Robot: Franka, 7 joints.
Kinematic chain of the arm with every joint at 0, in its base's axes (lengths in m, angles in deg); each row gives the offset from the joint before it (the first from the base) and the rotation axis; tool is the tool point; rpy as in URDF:
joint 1: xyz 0 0 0.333 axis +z
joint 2: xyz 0 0 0 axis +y
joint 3: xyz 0 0 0.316 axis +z
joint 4: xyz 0.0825 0 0 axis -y
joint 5: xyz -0.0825 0 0.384 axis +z
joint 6: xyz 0 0 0 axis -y
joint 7: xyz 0.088 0 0 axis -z
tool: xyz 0 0 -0.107 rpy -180 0 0
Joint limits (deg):
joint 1: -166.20..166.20
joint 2: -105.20..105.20
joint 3: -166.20..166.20
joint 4: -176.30..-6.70
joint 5: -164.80..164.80
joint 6: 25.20..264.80
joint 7: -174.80..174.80
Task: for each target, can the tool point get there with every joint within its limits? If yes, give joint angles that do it. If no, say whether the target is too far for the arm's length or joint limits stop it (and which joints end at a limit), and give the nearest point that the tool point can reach.
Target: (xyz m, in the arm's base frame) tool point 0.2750 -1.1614 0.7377
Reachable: no: too far | nearest point 0.1872 -0.7906 0.6085 | short by 0.402 m
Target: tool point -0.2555 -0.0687 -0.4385
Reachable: no: joint limits stop it (at a limit: joint 2) | nearest point -0.2578 -0.0693 -0.3605 | short by 0.078 m
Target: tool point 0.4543 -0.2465 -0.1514
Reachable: yes | joints -64.67 85.85 27.72 -88.53 45.63 122.08 124.39
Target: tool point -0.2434 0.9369 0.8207
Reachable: no: too far | nearest point -0.1926 0.7415 0.7190 | short by 0.226 m
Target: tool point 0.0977 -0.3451 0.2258
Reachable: yes | joints 55.34 -4.03 -121.00 -147.93 137.58 179.86 -40.06
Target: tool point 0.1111 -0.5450 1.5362
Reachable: no: too far | nearest point 0.0719 -0.3527 1.1117 | short by 0.468 m
